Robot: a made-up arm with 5 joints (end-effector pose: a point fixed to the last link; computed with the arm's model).
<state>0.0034 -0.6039 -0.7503 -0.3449 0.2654</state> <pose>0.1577 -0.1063 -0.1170 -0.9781 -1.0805 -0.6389</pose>
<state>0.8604 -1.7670 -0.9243 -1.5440 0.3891</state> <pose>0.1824 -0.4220 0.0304 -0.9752 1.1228 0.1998</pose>
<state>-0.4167 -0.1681 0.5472 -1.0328 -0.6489</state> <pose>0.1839 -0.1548 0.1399 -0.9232 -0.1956 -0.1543</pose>
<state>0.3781 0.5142 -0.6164 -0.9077 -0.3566</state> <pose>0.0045 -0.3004 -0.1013 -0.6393 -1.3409 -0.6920</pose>
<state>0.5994 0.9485 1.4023 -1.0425 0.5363</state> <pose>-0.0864 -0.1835 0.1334 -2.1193 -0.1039 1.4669</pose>
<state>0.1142 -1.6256 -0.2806 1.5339 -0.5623</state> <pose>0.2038 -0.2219 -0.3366 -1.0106 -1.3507 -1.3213</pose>
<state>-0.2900 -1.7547 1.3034 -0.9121 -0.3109</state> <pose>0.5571 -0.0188 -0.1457 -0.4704 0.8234 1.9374</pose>
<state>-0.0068 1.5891 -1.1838 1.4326 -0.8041</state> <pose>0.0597 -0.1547 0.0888 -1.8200 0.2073 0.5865</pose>
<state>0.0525 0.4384 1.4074 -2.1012 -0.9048</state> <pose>0.2285 -0.0285 0.2071 -2.2734 1.0734 0.1200</pose>
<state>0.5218 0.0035 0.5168 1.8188 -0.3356</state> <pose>0.2892 -0.3436 -0.0745 -0.0892 -2.6674 -0.7413</pose>
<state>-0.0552 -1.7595 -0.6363 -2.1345 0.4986</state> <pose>0.4146 -0.2169 -0.1119 0.3457 0.9829 0.8691</pose>
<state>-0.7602 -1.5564 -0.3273 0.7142 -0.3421</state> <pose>0.3106 0.1669 -0.0634 -0.4051 -0.6118 -1.1896</pose>
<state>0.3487 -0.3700 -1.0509 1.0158 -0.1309</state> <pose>0.3136 -0.2403 -0.1760 -0.6778 -2.1454 -2.1780</pose>
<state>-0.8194 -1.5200 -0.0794 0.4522 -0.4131</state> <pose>0.3032 0.1190 -0.0141 -0.2612 -0.4545 -0.8127</pose>
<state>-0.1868 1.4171 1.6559 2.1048 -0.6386</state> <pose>0.2055 -0.1512 0.0441 -0.6049 2.6321 0.3822</pose>
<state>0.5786 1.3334 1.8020 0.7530 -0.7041</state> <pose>-0.0494 -0.4121 0.0784 -1.2390 -2.3205 0.1918</pose>
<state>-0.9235 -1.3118 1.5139 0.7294 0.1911</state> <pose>0.4606 0.0274 0.0471 0.1594 -1.3400 0.6819</pose>
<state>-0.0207 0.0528 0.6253 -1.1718 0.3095</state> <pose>0.1382 -0.1693 0.1512 -1.1813 -0.4389 0.8880</pose>
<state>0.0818 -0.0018 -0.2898 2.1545 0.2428</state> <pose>0.3771 -0.1928 0.0136 0.2315 1.5629 1.6297</pose>
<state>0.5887 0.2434 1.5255 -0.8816 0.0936</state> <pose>0.1337 -0.1582 0.1741 -1.9049 0.3450 1.4672</pose>
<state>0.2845 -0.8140 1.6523 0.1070 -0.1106</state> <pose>0.3435 -0.2805 0.0296 -0.9675 -0.0500 1.3713</pose>
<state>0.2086 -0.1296 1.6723 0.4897 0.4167</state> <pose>0.1999 -0.2709 0.0740 -1.1047 -1.2262 1.4889</pose>
